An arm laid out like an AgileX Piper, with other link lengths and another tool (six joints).
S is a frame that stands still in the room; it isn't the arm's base.
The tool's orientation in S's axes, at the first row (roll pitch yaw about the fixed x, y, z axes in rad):
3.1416, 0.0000, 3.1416
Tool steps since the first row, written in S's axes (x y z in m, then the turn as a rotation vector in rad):
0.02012, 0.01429, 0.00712, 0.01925, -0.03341, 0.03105
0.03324, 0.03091, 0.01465, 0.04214, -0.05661, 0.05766
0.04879, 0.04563, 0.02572, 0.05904, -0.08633, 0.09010
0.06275, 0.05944, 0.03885, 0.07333, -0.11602, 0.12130
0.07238, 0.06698, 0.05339, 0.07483, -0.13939, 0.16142
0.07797, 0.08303, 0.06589, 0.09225, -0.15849, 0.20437
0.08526, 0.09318, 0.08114, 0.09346, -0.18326, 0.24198
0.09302, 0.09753, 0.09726, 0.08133, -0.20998, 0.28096
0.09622, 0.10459, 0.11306, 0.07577, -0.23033, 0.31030
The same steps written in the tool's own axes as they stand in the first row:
-0.02012, 0.01429, -0.00712, -0.01925, -0.03341, -0.03105
-0.03324, 0.03091, -0.01465, -0.04214, -0.05661, -0.05766
-0.04879, 0.04563, -0.02572, -0.05904, -0.08633, -0.09010
-0.06275, 0.05944, -0.03885, -0.07333, -0.11602, -0.12130
-0.07238, 0.06698, -0.05339, -0.07483, -0.13939, -0.16142
-0.07797, 0.08303, -0.06589, -0.09225, -0.15849, -0.20437
-0.08526, 0.09318, -0.08114, -0.09346, -0.18326, -0.24198
-0.09302, 0.09753, -0.09726, -0.08133, -0.20998, -0.28096
-0.09622, 0.10459, -0.11306, -0.07577, -0.23033, -0.31030

